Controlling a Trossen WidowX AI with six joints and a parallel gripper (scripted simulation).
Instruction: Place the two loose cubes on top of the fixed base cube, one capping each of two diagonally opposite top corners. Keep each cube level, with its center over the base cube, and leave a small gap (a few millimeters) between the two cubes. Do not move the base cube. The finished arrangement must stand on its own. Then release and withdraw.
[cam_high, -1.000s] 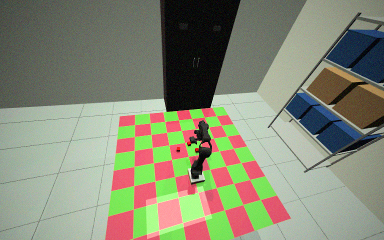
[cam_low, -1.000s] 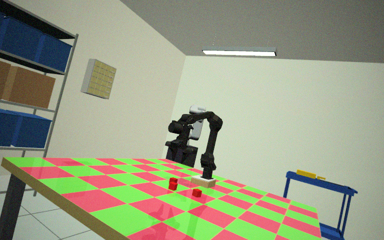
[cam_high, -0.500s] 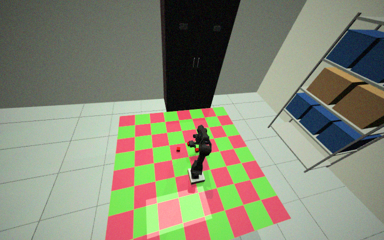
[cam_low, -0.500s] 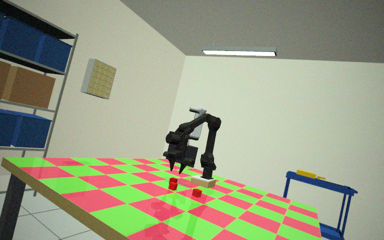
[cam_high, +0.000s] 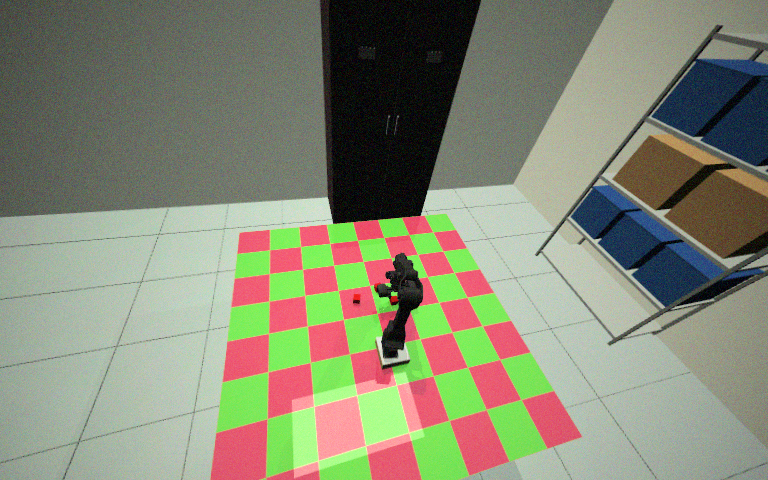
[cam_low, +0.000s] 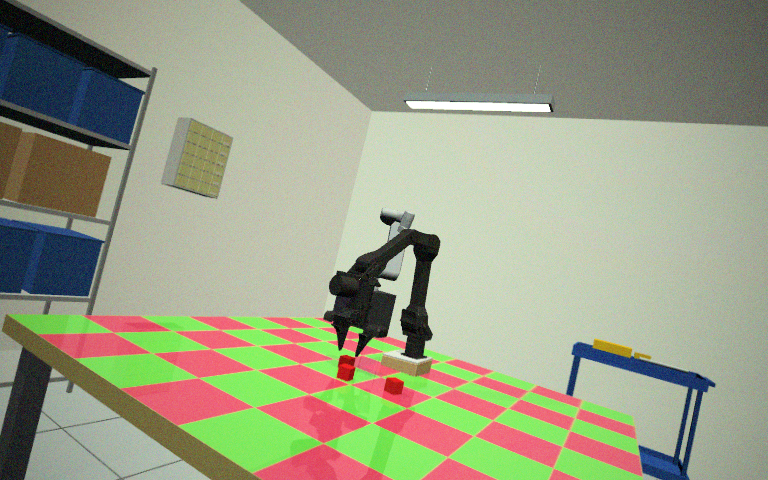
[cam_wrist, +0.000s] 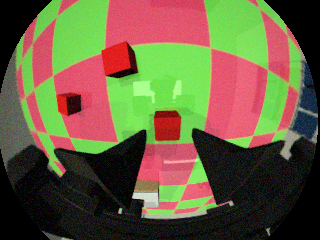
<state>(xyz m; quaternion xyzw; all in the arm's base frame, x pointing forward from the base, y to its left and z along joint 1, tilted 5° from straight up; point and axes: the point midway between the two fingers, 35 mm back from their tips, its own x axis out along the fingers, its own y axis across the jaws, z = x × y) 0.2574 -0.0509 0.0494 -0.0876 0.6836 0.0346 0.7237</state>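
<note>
The red cube is 3 cm below my gripper tip.
</note>
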